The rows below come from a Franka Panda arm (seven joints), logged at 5 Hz.
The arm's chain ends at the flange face. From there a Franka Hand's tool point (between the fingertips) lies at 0.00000 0.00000 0.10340 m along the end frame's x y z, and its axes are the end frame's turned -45 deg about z.
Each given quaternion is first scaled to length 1.
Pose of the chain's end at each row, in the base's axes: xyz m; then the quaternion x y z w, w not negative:
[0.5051 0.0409 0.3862 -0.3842 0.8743 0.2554 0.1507]
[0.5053 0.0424 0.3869 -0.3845 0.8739 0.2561 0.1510]
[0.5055 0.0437 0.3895 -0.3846 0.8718 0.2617 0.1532]
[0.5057 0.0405 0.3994 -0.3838 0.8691 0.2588 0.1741]
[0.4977 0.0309 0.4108 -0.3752 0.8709 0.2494 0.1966]
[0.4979 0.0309 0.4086 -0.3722 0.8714 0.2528 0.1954]
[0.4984 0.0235 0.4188 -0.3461 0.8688 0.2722 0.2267]
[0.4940 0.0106 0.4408 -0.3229 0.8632 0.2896 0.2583]
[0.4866 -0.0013 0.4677 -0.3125 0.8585 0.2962 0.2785]
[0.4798 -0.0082 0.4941 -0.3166 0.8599 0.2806 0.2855]
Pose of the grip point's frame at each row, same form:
[0.5121 0.0991 0.3010 -0.6896 0.6607 0.1783 0.2370]
[0.5122 0.1007 0.3018 -0.6897 0.6603 0.1788 0.2375]
[0.5123 0.1031 0.3051 -0.6890 0.6583 0.1832 0.2417]
[0.5165 0.1008 0.3161 -0.6872 0.6561 0.1725 0.2599]
[0.5138 0.0911 0.3283 -0.6799 0.6610 0.1552 0.2771]
[0.5137 0.0915 0.3263 -0.6774 0.6626 0.1588 0.2773]
[0.5196 0.0886 0.3413 -0.6522 0.6702 0.1647 0.3136]
[0.5208 0.0795 0.3685 -0.6287 0.6739 0.1687 0.3495]
[0.5169 0.0693 0.3985 -0.6173 0.6736 0.1671 0.3707]
[0.5122 0.0604 0.4238 -0.6216 0.6733 0.1500 0.3712]

